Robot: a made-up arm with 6 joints. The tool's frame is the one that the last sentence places.
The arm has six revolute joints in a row. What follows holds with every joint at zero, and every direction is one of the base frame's. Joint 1 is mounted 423.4 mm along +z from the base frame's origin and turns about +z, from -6.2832 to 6.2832 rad. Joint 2 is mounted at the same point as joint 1 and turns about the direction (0, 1, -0.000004), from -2.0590 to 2.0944 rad. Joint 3 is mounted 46.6 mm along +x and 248.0 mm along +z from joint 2 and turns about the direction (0, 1, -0.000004), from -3.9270 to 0.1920 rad. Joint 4 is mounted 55.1 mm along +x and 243.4 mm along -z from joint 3 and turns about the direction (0, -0.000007, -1), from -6.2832 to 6.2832 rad. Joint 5 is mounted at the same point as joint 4 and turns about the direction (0, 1, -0.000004), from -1.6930 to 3.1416 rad. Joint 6 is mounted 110.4 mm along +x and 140.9 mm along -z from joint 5 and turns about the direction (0, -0.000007, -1), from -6.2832 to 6.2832 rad. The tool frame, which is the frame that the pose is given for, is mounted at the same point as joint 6; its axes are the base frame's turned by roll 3.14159, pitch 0.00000 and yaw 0.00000 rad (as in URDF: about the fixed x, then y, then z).
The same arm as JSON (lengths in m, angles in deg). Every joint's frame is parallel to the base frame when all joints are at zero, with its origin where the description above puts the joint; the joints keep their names.
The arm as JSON. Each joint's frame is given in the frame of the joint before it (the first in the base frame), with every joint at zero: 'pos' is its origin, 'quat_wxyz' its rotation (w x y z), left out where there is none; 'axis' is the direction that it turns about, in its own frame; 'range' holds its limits. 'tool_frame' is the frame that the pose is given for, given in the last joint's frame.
{
  "length_unit": "m",
  "angle_unit": "deg",
  "joints": [
    {
      "joint": "joint 1",
      "pos": [
        0.0,
        0.0,
        0.4234
      ],
      "axis": [
        0.0,
        0.0,
        1.0
      ],
      "range": [
        -360.0,
        360.0
      ]
    },
    {
      "joint": "joint 2",
      "pos": [
        0.0,
        0.0,
        0.0
      ],
      "axis": [
        0.0,
        1.0,
        0.0
      ],
      "range": [
        -117.97,
        120.0
      ]
    },
    {
      "joint": "joint 3",
      "pos": [
        0.0466,
        0.0,
        0.248
      ],
      "axis": [
        0.0,
        1.0,
        0.0
      ],
      "range": [
        -225.0,
        11.0
      ]
    },
    {
      "joint": "joint 4",
      "pos": [
        0.0551,
        0.0,
        -0.2434
      ],
      "axis": [
        0.0,
        0.0,
        -1.0
      ],
      "range": [
        -360.0,
        360.0
      ]
    },
    {
      "joint": "joint 5",
      "pos": [
        0.0,
        0.0,
        0.0
      ],
      "axis": [
        0.0,
        1.0,
        0.0
      ],
      "range": [
        -97.0,
        180.0
      ]
    },
    {
      "joint": "joint 6",
      "pos": [
        0.1104,
        0.0,
        -0.1409
      ],
      "axis": [
        0.0,
        0.0,
        -1.0
      ],
      "range": [
        -360.0,
        360.0
      ]
    }
  ],
  "tool_frame": {
    "pos": [
      0.0,
      0.0,
      0.0
    ],
    "quat_wxyz": [
      0.000001,
      1.000004,
      0.0,
      0.0
    ]
  }
}

